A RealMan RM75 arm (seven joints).
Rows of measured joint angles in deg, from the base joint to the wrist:
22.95, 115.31, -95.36, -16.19, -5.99, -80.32, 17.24
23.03, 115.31, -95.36, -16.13, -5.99, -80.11, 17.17
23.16, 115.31, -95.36, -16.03, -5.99, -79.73, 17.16
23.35, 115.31, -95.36, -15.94, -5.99, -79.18, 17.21
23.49, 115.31, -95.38, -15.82, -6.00, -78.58, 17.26
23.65, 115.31, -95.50, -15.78, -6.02, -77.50, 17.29
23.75, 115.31, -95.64, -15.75, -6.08, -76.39, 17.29
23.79, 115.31, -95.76, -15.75, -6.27, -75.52, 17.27
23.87, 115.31, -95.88, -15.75, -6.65, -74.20, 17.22
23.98, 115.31, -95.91, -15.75, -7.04, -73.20, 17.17
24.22, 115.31, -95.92, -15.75, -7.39, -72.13, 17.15
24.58, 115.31, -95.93, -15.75, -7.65, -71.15, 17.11
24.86, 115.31, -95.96, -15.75, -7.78, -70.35, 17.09
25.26, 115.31, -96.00, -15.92, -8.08, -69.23, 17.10
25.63, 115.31, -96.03, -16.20, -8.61, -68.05, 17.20
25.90, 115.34, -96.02, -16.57, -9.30, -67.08, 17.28
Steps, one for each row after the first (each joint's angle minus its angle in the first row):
0.08, 0.00, 0.00, 0.06, 0.00, 0.21, -0.07
0.21, 0.00, 0.00, 0.16, 0.00, 0.59, -0.08
0.40, 0.00, 0.00, 0.25, 0.00, 1.14, -0.03
0.54, 0.00, -0.02, 0.37, -0.01, 1.74, 0.02
0.70, 0.00, -0.14, 0.41, -0.03, 2.82, 0.05
0.80, 0.00, -0.28, 0.44, -0.09, 3.93, 0.05
0.84, 0.00, -0.40, 0.44, -0.28, 4.80, 0.03
0.92, 0.00, -0.52, 0.44, -0.66, 6.12, -0.02
1.03, 0.00, -0.55, 0.44, -1.05, 7.12, -0.07
1.27, 0.00, -0.56, 0.44, -1.40, 8.19, -0.09
1.63, 0.00, -0.57, 0.44, -1.66, 9.17, -0.13
1.91, 0.00, -0.60, 0.44, -1.79, 9.97, -0.15
2.31, 0.00, -0.64, 0.27, -2.09, 11.09, -0.14
2.68, 0.00, -0.67, -0.01, -2.62, 12.27, -0.04
2.95, 0.03, -0.66, -0.38, -3.31, 13.24, 0.04

